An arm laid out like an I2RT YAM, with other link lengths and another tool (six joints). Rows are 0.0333 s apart.
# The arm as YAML. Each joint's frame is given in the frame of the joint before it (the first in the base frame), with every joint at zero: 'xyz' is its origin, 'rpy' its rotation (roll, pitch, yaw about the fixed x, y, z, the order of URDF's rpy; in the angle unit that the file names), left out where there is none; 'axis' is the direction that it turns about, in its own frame. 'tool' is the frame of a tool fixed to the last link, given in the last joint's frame.
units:
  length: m
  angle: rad
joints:
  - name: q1
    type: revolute
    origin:
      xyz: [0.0, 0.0, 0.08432]
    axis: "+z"
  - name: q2
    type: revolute
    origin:
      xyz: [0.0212, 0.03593, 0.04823]
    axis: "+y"
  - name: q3
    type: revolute
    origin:
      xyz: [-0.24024, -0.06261, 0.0]
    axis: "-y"
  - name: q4
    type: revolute
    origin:
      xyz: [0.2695, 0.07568, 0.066]
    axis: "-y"
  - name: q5
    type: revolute
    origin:
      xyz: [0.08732, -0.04, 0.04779]
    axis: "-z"
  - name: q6
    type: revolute
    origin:
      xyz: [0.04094, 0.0, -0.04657]
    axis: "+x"
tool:
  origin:
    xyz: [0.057, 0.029, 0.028]
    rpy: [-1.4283, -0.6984, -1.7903]
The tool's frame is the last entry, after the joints.
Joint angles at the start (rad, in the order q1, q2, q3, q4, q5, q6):
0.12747 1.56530 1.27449 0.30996 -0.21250 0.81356
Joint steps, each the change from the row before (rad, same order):
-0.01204 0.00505 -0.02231 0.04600 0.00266 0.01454
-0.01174 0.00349 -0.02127 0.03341 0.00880 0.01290
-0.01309 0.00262 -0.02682 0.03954 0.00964 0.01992
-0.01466 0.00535 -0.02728 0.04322 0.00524 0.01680
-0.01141 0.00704 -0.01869 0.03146 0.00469 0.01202
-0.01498 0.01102 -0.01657 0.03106 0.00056 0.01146
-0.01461 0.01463 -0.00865 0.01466 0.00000 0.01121
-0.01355 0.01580 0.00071 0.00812 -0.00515 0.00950
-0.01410 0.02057 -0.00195 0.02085 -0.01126 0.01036
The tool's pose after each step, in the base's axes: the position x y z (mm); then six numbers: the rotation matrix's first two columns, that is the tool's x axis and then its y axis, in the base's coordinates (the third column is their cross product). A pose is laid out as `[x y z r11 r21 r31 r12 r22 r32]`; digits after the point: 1 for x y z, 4 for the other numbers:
[472.9 83.4 399.6 0.1592 -0.9806 -0.1142 -0.0002 0.1156 -0.9933]
[474.0 76.5 394.3 0.1401 -0.9820 -0.1268 0.0067 0.1290 -0.9916]
[474.6 68.6 388.0 0.1194 -0.9820 -0.1464 0.0140 0.1491 -0.9887]
[475.3 60.4 380.9 0.1018 -0.9814 -0.1628 0.0229 0.1659 -0.9859]
[476.3 54.1 374.9 0.0873 -0.9808 -0.1746 0.0281 0.1777 -0.9837]
[478.0 46.5 367.9 0.0730 -0.9799 -0.1857 0.0316 0.1884 -0.9816]
[481.3 39.1 359.9 0.0573 -0.9788 -0.1967 0.0234 0.1983 -0.9799]
[484.9 32.8 354.3 0.0479 -0.9774 -0.2058 0.0162 0.2067 -0.9783]
[488.6 26.7 347.6 0.0449 -0.9756 -0.2151 0.0130 0.2159 -0.9763]

